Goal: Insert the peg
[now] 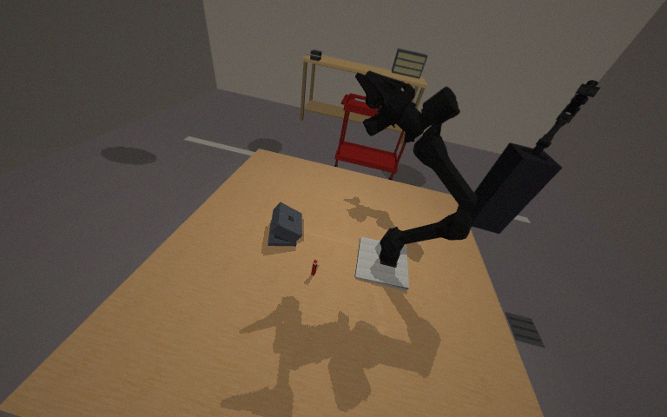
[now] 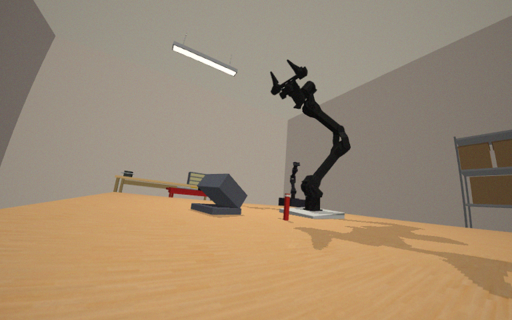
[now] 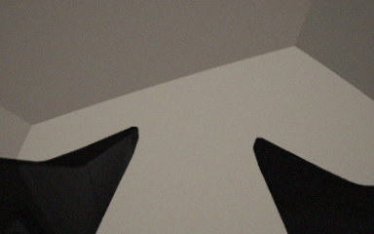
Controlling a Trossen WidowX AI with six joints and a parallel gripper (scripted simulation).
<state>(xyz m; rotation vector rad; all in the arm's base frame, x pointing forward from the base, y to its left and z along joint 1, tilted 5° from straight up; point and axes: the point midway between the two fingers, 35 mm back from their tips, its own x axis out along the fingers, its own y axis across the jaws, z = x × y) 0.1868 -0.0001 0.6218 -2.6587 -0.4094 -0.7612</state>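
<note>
Right now my gripper tip is 10 mm short of the red square peg, 120 mm to the right of it and 590 mm above it. Also, from my gripper tip: sloped grey panel: 170 mm ahead, 30 mm to the right, 580 mm below; then flat grey base: 190 mm ahead, 20 mm to the right, 640 mm below.
</note>
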